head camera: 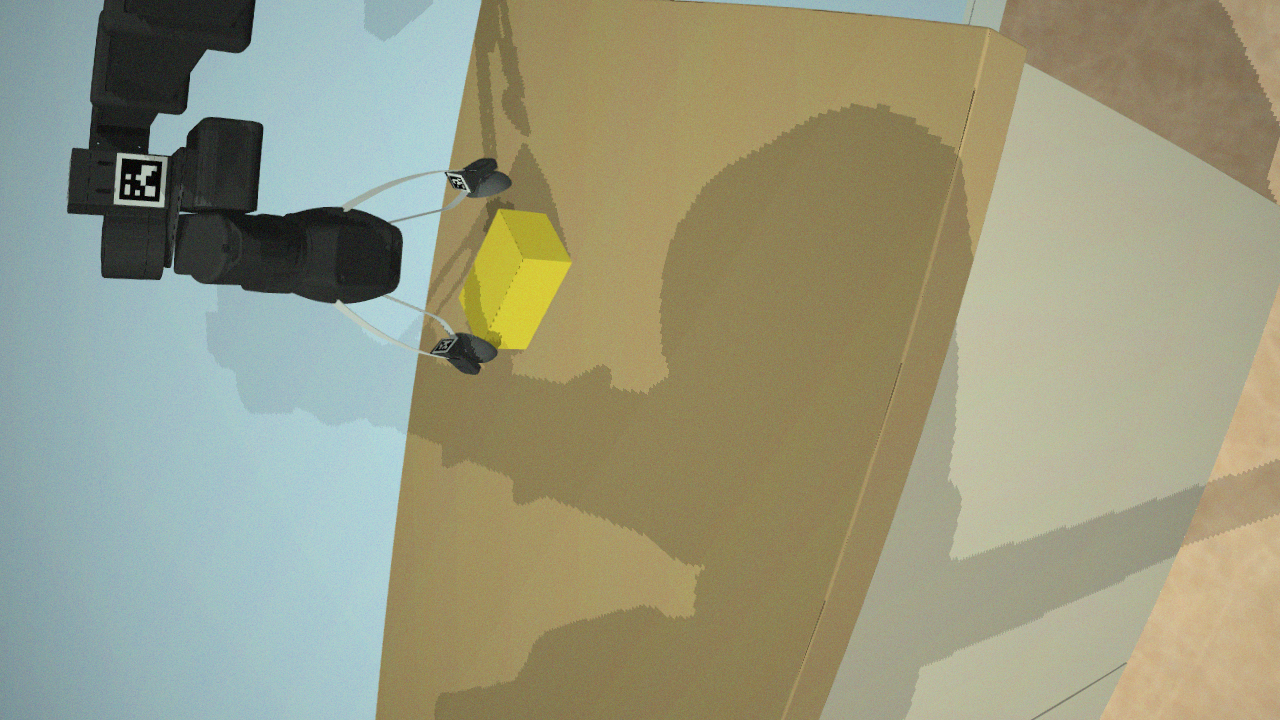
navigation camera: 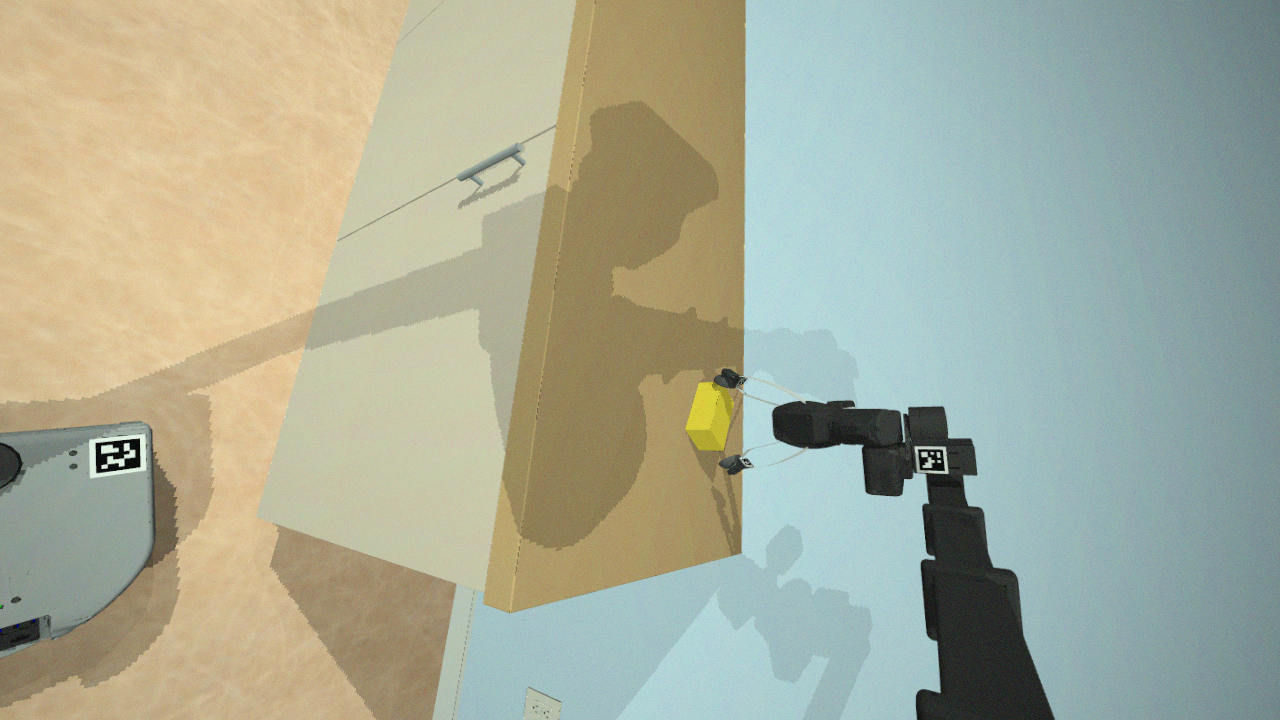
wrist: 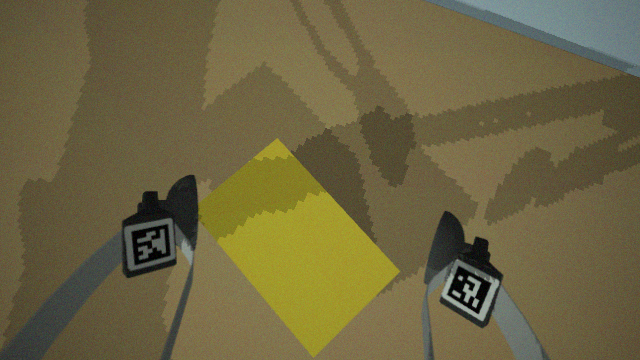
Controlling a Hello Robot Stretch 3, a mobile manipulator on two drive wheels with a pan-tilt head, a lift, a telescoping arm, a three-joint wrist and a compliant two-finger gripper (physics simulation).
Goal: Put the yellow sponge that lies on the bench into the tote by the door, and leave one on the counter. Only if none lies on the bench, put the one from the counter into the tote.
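Places are measured from the robot's base along level axes (x ahead, y left, z up), in centimetres.
Where they show: gripper, fingertip midpoint: (head camera: pixel 494 267) (navigation camera: pixel 720 420) (wrist: pixel 315 218).
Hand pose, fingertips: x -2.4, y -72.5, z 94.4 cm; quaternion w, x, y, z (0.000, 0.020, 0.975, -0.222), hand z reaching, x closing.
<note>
Each offset is from my fingertips to the top centre of the thing. "pt": to the spot under its first point. Level surfaces: height alone.
A yellow sponge @[dx +1.1, dy +1.4, dz +1.1 cm] (head camera: pixel 534 300) (navigation camera: pixel 707 419) (wrist: pixel 295 250), a plain block, lies on the wooden top @[dz -3.4 cm] (head camera: pixel 760 71) (navigation camera: pixel 626 573) (wrist: pixel 265 30) near its wall-side edge. My gripper (head camera: pixel 485 265) (navigation camera: pixel 732 422) (wrist: pixel 315 218) is open and empty, above the sponge. In the wrist view the sponge lies diagonally between the two fingertips, its left corner close to the left fingertip, with a wider gap at the right fingertip. In the head view the fingertips are towards the sponge's wall side. The tote does not show in these views.
The wooden top sits on a pale cabinet (head camera: pixel 1100 295) (navigation camera: pixel 402 385) with a bar handle @[pt dx +41.1, dy +30.2, dz -19.3 cm] (navigation camera: pixel 490 162). A light blue wall (head camera: pixel 223 555) (navigation camera: pixel 1029 223) runs along its back. My base (navigation camera: pixel 71 537) stands on the tan floor. A wall outlet @[pt dx -69.7, dy -4.2, dz -54.3 cm] (navigation camera: pixel 542 705) is beyond the cabinet's end.
</note>
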